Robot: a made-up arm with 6 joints.
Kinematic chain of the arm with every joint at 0, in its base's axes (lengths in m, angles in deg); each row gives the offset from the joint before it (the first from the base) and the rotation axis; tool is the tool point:
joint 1: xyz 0 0 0.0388 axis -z
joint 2: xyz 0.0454 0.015 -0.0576 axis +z
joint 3: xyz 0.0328 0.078 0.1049 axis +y
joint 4: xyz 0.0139 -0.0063 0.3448 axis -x
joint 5: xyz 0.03 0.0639 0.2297 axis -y
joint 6: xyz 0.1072 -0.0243 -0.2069 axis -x
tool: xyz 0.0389 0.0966 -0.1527
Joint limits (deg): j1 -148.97..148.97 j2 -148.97..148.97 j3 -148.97..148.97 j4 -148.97..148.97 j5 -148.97..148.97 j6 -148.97..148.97
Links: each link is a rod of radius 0.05 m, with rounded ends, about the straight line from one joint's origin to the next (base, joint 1, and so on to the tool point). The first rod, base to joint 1, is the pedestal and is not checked.
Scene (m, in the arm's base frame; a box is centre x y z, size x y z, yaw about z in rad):
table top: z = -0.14
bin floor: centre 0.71 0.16 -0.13 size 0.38 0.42 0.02 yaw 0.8
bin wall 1: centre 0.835 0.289 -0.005 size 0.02 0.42 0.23 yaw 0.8
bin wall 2: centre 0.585 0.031 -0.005 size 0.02 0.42 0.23 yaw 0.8
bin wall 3: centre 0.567 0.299 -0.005 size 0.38 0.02 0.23 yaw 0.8
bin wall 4: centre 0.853 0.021 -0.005 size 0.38 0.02 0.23 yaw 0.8
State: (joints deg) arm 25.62 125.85 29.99 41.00 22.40 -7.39
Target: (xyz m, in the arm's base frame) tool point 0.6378 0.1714 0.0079
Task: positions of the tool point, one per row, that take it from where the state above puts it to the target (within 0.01 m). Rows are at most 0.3 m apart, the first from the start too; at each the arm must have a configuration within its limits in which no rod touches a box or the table.
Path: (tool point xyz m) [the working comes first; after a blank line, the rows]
Joints at the target: 74.36 73.07 50.20 29.07 51.83 8.85
Straight joint move there: touches bin wall 3.

1: -0.0132 0.4776 0.1354
2: 0.2194 0.4951 0.1609
3: 0.4579 0.3927 0.1951
4: 0.6378 0.1714 0.2378
5: 0.6492 0.1714 0.1222
6: 0.6378 0.1713 0.0079

